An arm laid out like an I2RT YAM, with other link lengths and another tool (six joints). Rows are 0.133 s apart.
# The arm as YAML. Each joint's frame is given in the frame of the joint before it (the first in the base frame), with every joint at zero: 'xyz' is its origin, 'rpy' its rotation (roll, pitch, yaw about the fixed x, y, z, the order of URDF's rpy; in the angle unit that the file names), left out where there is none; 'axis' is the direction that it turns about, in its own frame. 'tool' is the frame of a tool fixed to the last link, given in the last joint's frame.
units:
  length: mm
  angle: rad
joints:
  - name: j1
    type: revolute
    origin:
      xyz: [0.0, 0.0, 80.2]
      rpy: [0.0, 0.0, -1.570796]
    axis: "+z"
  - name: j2
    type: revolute
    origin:
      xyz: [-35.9, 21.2, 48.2]
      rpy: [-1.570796, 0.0, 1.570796]
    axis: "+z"
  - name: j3
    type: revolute
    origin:
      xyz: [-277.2, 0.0, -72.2]
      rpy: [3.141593, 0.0, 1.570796]
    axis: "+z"
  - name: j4
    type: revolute
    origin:
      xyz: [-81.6, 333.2, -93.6]
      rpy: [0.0, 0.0, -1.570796]
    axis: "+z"
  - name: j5
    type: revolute
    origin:
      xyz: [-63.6, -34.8, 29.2]
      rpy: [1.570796, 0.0, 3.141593]
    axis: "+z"
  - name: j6
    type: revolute
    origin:
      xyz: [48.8, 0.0, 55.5]
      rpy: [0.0, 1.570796, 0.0]
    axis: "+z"
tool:
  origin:
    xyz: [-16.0, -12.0, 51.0]
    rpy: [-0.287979, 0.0, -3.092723]
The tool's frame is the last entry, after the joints.
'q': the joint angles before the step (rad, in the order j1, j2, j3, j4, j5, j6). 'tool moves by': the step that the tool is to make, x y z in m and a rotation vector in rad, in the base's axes. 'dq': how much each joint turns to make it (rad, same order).
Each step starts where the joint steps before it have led.
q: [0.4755, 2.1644, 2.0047, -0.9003, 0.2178, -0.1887]
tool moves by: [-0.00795, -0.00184, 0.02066, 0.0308, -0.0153, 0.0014]
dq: [0.0000, -0.0472, -0.0104, -0.0110, -0.0183, 0.0092]
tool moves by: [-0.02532, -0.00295, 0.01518, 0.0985, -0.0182, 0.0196]
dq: [0.0016, -0.1381, -0.1531, 0.0720, -0.0765, 0.0275]
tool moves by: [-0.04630, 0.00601, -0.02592, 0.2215, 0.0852, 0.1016]
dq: [0.0015, -0.1641, -0.2940, 0.1563, -0.2509, 0.0521]
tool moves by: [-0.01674, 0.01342, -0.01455, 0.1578, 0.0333, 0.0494]
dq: [0.0092, -0.0464, -0.1203, 0.1305, -0.1481, 0.0628]
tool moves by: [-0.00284, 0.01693, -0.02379, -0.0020, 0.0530, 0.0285]
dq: [0.0291, 0.0613, 0.0088, 0.0094, -0.0185, 0.0156]
